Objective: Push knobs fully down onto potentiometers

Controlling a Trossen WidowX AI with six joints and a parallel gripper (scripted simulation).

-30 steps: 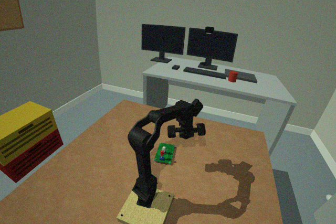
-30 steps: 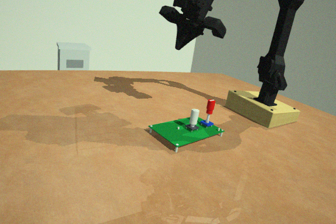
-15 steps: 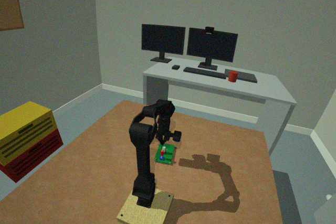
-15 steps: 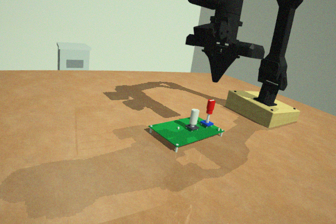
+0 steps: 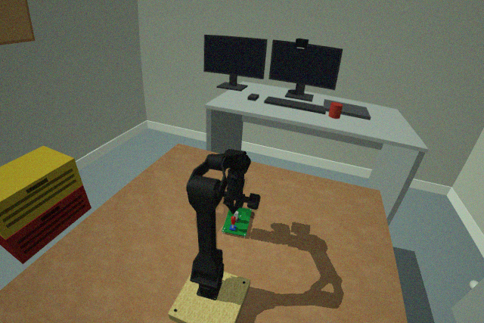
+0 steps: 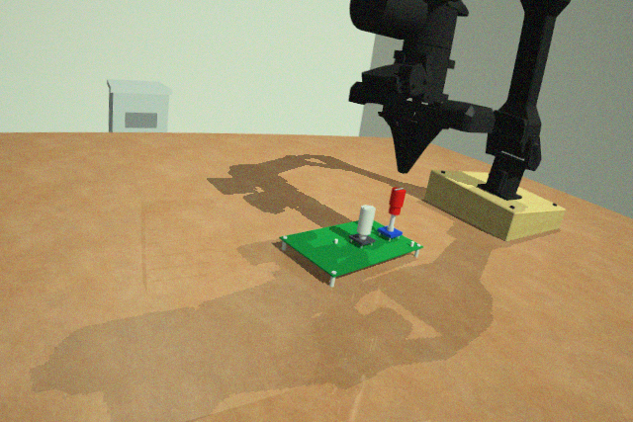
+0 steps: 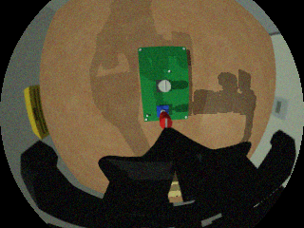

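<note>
The red knob is 4 cm below my gripper tip. The rest, counted from my gripper tip: white knob 5 cm ahead, 5 cm below.
</note>
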